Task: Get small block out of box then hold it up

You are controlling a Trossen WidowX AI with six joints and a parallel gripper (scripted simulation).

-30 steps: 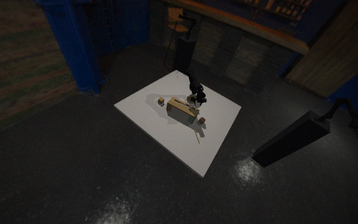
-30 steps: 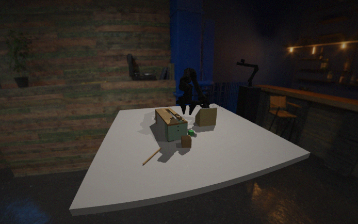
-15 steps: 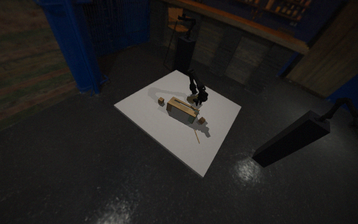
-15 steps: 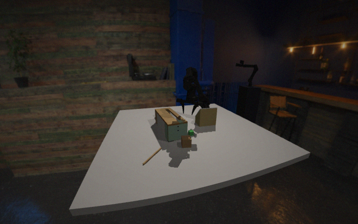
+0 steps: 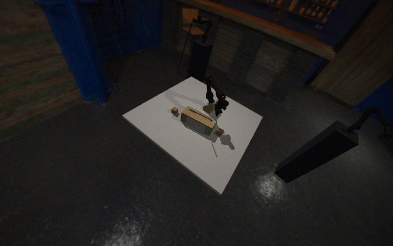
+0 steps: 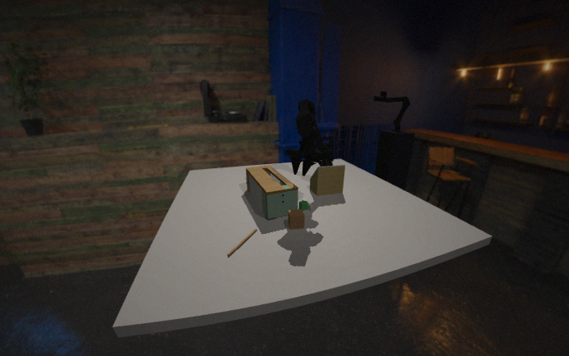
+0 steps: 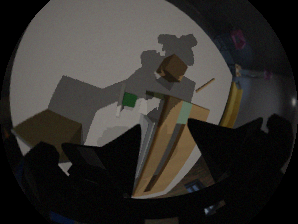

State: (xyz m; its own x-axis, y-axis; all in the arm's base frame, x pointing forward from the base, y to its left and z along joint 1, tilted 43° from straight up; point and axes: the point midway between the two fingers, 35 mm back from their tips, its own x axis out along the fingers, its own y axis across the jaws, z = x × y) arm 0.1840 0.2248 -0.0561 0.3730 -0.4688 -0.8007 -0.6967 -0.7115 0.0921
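Now: the small green block 20 mm behind my gripper tip, 10 mm to the right of it and 150 mm below it. From my gripper tip the other things lie so: thin wooden stick 240 mm ahead, 230 mm to the left, 170 mm below; box 100 mm ahead, 130 mm to the right, 110 mm below.
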